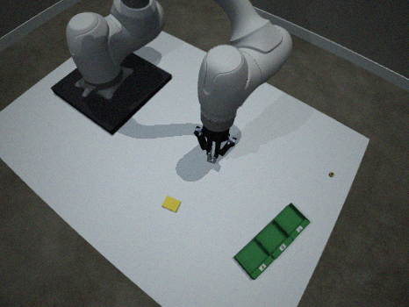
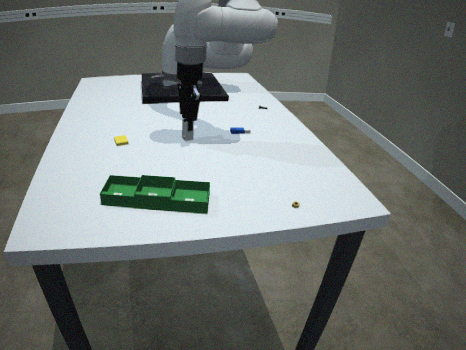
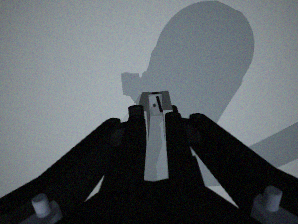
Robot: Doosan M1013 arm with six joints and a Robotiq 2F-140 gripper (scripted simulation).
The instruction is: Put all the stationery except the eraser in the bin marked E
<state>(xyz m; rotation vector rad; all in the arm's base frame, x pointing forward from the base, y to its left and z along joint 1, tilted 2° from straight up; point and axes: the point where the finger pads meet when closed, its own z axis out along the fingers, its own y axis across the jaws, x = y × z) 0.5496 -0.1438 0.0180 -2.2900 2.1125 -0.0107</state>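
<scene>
Right now my hand is 280 mm short of the green bin tray, 180 mm to the left of it and 20 mm above it. From my hand the other things lie so: flat yellow block (60 mm behind, 200 mm to the right, 30 mm below); blue eraser (10 mm behind, 200 mm to the left, 30 mm below); white pencil sharpener (30 mm below).
</scene>
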